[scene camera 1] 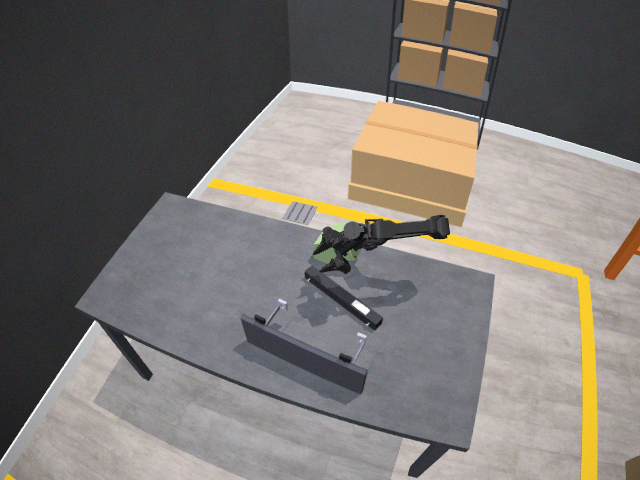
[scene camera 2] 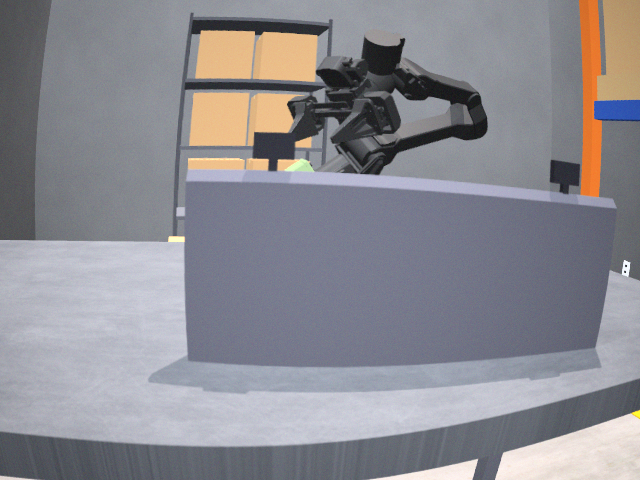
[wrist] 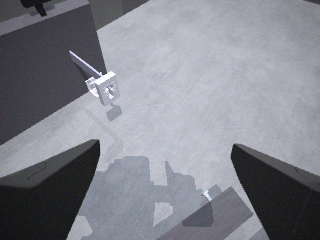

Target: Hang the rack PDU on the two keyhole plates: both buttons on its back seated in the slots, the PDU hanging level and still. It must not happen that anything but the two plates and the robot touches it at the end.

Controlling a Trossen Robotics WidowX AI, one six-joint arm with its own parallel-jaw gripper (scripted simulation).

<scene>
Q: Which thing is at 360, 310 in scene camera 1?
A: A rack PDU.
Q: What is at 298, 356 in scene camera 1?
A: A grey panel.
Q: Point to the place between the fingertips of my gripper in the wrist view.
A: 167, 148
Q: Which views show my gripper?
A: Scene camera 1, scene camera 2 and the wrist view: all of them.
</scene>
